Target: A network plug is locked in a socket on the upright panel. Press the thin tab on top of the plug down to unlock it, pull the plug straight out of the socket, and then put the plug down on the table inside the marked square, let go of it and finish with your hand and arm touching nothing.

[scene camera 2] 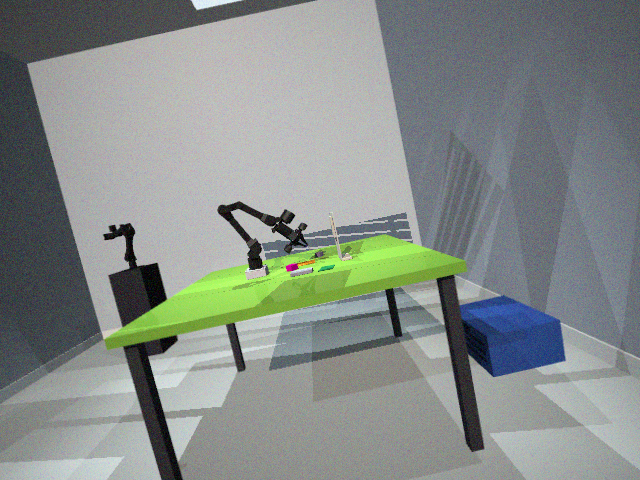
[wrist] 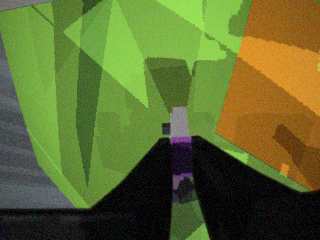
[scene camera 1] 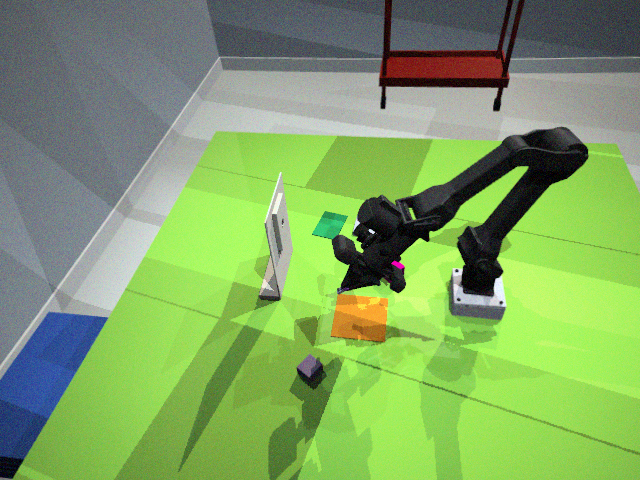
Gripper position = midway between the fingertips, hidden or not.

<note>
In view: my gripper (scene camera 1: 343, 288), an upright white panel (scene camera 1: 277, 227) and an orange marked square (wrist: 263, 113).
My gripper is seen too in the wrist view (wrist: 179, 146).
</note>
